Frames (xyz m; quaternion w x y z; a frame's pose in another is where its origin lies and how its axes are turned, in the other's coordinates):
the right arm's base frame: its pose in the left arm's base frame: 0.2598 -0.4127 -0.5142 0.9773 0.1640 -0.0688 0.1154
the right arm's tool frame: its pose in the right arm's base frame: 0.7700 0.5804 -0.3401 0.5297 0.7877 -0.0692 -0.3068
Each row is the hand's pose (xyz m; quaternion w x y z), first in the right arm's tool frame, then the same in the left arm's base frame.
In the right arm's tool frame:
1: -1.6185 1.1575 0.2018 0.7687 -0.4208 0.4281 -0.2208
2: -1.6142 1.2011 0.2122 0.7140 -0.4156 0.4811 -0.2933
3: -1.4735 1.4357 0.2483 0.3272 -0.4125 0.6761 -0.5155
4: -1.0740 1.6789 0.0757 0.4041 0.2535 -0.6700 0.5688
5: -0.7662 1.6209 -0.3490 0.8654 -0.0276 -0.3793 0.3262
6: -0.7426 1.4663 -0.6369 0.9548 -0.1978 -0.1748 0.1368
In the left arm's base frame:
1: -0.3965 -0.3494 0.8159 0.6358 0.5802 0.4860 0.1517
2: -0.3858 -0.3859 0.8400 0.5921 0.5416 0.5694 0.1788
3: -0.2138 -0.5786 0.9370 0.3764 0.2302 0.8329 0.3340
4: 0.2644 -0.6443 1.0617 0.0811 0.3541 -0.8193 -0.4436
5: 0.6686 -0.3156 1.1460 0.4652 0.6928 -0.4104 -0.3677
6: 0.7457 -0.0001 1.1892 0.6087 0.7337 -0.1202 -0.2772

